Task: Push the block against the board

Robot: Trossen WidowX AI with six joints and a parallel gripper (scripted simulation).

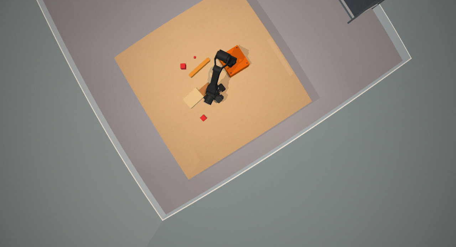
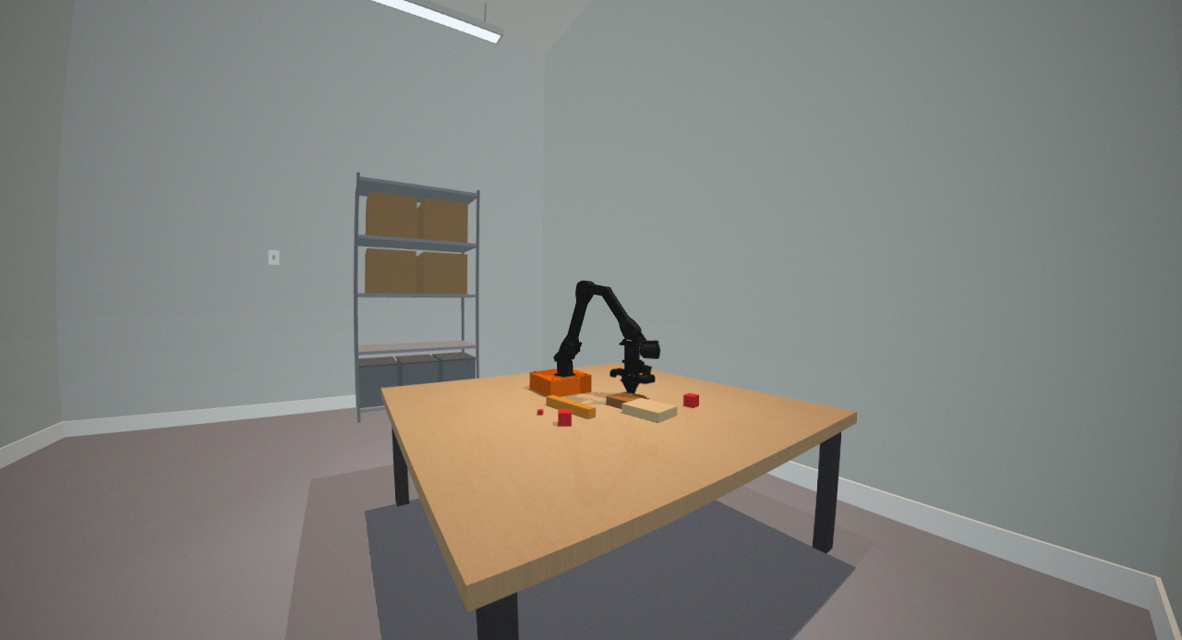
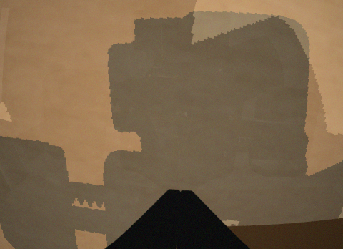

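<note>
My gripper tip is now 70 mm to the left of the brown square block, 30 mm short of it and 10 mm below it. From my gripper tip the other things lie so: tiny red cube 360 mm to the right, 80 mm behind; pale slab 160 mm ahead, 100 mm to the right, 10 mm above; long orange board 260 mm to the right, 50 mm behind, 10 mm above.
</note>
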